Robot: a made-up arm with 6 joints.
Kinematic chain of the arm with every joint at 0, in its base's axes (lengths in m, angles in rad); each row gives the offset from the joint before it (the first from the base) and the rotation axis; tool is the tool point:
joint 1: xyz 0 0 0.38 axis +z
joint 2: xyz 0.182 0 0 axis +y
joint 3: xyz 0 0 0.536 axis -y
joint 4: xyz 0 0 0.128 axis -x
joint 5: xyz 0.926 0 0 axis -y
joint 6: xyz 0.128 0 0 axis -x
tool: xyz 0 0 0
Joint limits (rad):
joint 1: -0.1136..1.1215
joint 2: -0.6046..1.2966
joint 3: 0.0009..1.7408
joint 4: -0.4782..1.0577
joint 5: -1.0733..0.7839
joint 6: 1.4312..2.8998
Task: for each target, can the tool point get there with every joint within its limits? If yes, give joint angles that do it. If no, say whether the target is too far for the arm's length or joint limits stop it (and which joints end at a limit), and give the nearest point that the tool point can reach.
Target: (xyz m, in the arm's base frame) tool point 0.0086 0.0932 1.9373
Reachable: yes | joints 0.8973 -0.3176 1.0334 0.9285 0.5252 1.9728
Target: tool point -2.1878 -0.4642 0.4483
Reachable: no: too far | nearest point -0.9683 -0.2054 1.3948 | short by 1.565 m
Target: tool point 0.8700 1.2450 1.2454
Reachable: yes | joints 0.9609 0.8819 1.2776 -0.0461 0.0027 2.7878
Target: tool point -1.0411 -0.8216 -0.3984
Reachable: no: joint limits stop it (at a limit: joint 2, joint 3, joint 5) | nearest point -0.7770 -0.6132 1.3948 | short by 1.825 m
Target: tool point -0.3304 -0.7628 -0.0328
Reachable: no: joint limits stop it (at a limit: joint 1, joint 2, joint 3, joint 5) | nearest point -0.4271 -0.8929 1.3949 | short by 1.437 m
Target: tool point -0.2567 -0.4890 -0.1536
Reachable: no: joint limits stop it (at a limit: joint 1, joint 2, joint 3, joint 5) | nearest point 0.9786 -0.1571 -0.4181 | short by 1.306 m
